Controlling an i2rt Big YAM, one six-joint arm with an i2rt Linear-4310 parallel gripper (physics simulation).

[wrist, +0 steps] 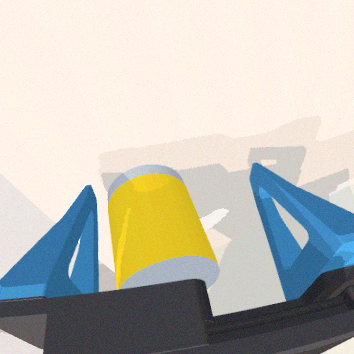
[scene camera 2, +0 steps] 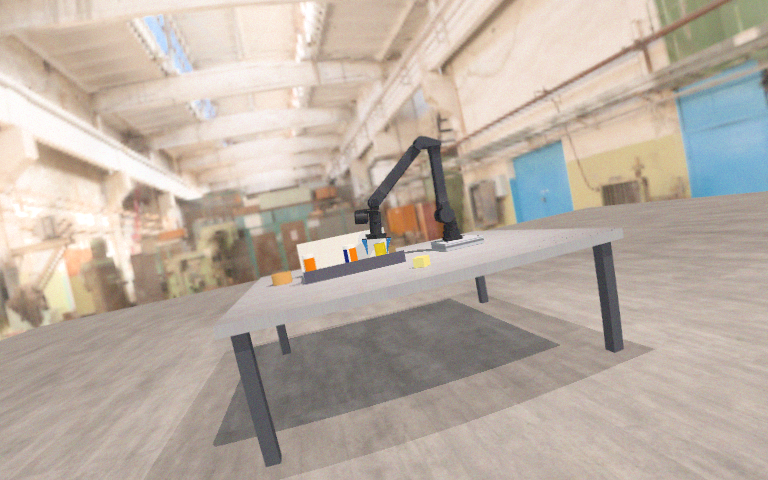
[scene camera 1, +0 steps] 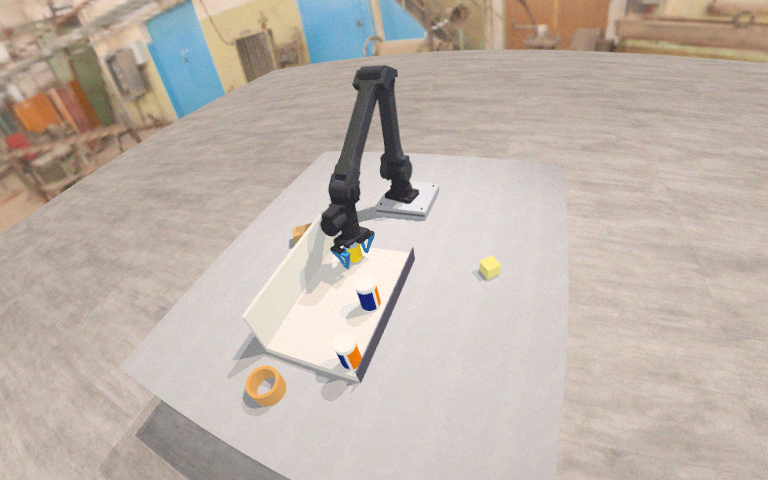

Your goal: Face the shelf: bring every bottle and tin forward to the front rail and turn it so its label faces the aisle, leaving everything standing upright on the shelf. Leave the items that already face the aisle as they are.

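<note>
A yellow tin stands upright at the shelf's arm end, set back from the dark front rail. My gripper is open and lowered around it, one finger on either side; in the wrist view the tin is nearer the left finger. A white-capped bottle stands mid-shelf, a little behind the rail, showing blue and orange toward the aisle. Another white-capped bottle stands close to the rail at the far end from the arm, orange toward the aisle.
The shelf's tall cream back panel rises behind the items. An orange ring lies beyond the shelf's end. A yellow cube lies on the aisle side. An orange-brown block is partly hidden behind the panel.
</note>
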